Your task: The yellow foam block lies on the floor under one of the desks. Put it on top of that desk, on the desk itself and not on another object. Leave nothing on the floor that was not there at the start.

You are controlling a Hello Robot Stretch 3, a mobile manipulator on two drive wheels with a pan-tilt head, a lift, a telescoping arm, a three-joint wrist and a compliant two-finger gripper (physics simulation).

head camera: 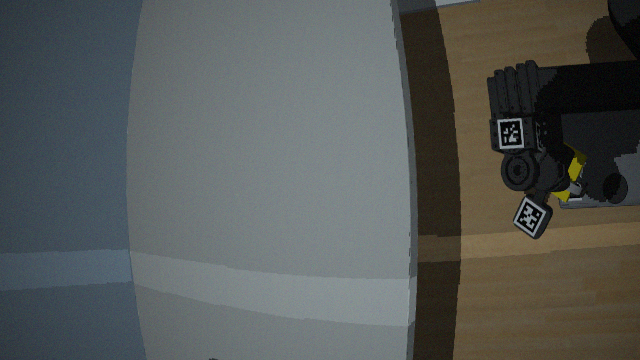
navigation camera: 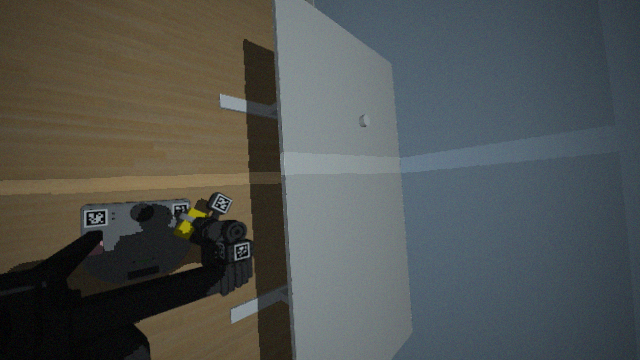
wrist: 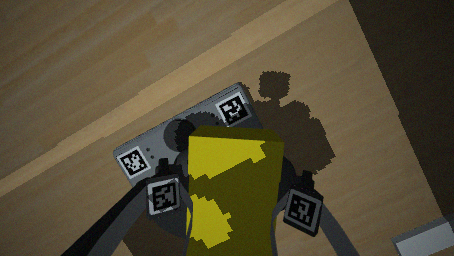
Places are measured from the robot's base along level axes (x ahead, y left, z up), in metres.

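Pixels of known places: gripper, fingertip midpoint: (wrist: 234,168); robot's base at its link origin: (head camera: 613,186) (navigation camera: 142,211) (wrist: 195,125).
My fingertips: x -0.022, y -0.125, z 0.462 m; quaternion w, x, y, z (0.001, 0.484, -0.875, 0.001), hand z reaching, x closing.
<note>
Ahead of a thing's pixels: the offset from my fingertips to its top centre. Level surfaces: height alone.
The yellow foam block {dx -0.010, dy +0.006, dz +0.038 m} (head camera: 576,167) (navigation camera: 185,227) (wrist: 235,195) is between the two fingers of my gripper (head camera: 572,180) (navigation camera: 189,222) (wrist: 234,168), which is shut on it. The wrist view shows a fingertip pressed to each side of the block. The block is off the floor, beside the edge of my base, and part of it is hidden by the wrist in the head view. The light grey desk {dz +0.258 m} (head camera: 275,150) (navigation camera: 345,220) stands in front; the gripper and block are outside its near edge, not over its top. Their exact height against the desk top is hard to tell.
A small white cylinder {dx +0.374, dy -0.624, dz +0.282 m} (navigation camera: 364,120) stands on the desk top near its back. White desk feet (navigation camera: 233,102) (navigation camera: 243,311) reach out over the wood floor. My base (head camera: 580,125) (navigation camera: 120,240) (wrist: 157,137) is behind the block. A blue-grey wall (head camera: 60,125) (navigation camera: 500,210) is behind the desk.
</note>
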